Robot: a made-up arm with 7 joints.
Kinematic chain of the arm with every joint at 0, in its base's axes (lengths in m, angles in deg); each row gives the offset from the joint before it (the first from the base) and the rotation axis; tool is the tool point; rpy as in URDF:
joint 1: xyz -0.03 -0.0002 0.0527 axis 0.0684 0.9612 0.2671
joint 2: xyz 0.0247 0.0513 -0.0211 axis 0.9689 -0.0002 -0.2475
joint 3: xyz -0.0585 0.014 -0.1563 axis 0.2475 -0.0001 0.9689
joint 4: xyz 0.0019 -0.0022 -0.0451 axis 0.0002 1 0
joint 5: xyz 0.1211 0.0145 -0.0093 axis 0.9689 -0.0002 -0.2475
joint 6: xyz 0.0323 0.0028 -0.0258 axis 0.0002 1 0
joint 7: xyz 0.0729 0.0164 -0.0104 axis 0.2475 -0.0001 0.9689
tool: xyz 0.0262 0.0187 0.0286 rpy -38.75 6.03 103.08
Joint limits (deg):
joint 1: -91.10..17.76
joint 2: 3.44..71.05
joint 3: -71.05..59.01
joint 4: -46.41..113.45
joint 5: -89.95..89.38
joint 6: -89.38..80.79
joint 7: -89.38..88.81
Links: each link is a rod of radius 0.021 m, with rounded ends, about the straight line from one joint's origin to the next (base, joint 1, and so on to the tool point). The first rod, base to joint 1, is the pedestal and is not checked.
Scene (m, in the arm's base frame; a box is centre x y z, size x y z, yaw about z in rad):
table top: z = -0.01
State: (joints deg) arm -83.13 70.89 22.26 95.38 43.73 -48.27 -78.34
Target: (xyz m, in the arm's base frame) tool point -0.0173 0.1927 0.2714
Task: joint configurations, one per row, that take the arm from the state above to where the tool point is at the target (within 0.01 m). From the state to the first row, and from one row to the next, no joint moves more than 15 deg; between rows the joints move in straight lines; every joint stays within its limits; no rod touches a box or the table.
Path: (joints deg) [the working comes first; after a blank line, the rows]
Joints at the target: -91.10 71.05 49.91 5.73 21.60 -49.67 -66.57
Straight joint move there: clear.

1: -84.27 70.91 26.21 82.57 40.57 -48.47 -76.66
2: -85.41 70.94 30.16 69.77 37.41 -48.67 -74.98
3: -86.55 70.96 34.11 56.96 34.24 -48.87 -73.30
4: -87.68 70.98 38.06 44.15 31.08 -49.07 -71.61
5: -88.82 71.00 42.01 31.35 27.92 -49.27 -69.93
6: -89.96 71.03 45.96 18.54 24.76 -49.47 -68.25
7: -91.10 71.05 49.91 5.73 21.60 -49.67 -66.57

